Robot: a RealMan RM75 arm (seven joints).
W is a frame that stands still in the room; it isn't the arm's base.
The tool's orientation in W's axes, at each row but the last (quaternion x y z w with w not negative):
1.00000, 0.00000, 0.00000, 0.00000
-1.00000, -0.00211, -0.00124, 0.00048
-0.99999, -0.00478, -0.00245, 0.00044
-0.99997, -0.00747, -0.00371, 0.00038
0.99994, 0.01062, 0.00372, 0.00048
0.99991, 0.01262, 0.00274, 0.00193
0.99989, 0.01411, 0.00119, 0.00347
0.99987, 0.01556, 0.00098, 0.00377
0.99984, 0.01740, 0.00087, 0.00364
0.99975, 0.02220, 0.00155, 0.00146
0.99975, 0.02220, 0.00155, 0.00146
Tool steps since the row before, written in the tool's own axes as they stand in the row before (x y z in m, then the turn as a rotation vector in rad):
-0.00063, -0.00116, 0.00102, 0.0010, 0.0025, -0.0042
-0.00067, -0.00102, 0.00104, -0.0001, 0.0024, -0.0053
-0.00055, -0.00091, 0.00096, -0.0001, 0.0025, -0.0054
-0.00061, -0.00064, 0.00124, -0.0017, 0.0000, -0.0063
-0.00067, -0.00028, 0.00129, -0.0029, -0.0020, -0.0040
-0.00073, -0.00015, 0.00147, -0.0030, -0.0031, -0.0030
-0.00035, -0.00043, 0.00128, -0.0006, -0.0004, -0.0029
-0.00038, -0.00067, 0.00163, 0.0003, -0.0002, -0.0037
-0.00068, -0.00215, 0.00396, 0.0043, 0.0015, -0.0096
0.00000, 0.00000, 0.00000, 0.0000, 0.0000, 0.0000
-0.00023, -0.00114, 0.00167, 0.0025, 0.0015, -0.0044
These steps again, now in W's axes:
-0.00063, 0.00116, -0.00102, 0.0010, -0.0025, 0.0042
-0.00067, 0.00102, -0.00104, -0.0001, -0.0024, 0.0053
-0.00055, 0.00091, -0.00096, -0.0001, -0.0025, 0.0054
-0.00061, 0.00063, -0.00124, -0.0017, 0.0000, 0.0063
-0.00067, 0.00026, -0.00130, -0.0030, 0.0019, 0.0040
-0.00073, 0.00013, -0.00147, -0.0031, 0.0030, 0.0030
-0.00036, 0.00041, -0.00128, -0.0006, 0.0004, 0.0029
-0.00040, 0.00065, -0.00164, 0.0003, 0.0002, 0.0037
-0.00075, 0.00210, -0.00398, 0.0043, -0.0013, 0.0096
0.00000, 0.00000, 0.00000, 0.0000, 0.0000, 0.0000
-0.00028, 0.00112, -0.00167, 0.0026, -0.0014, 0.0044

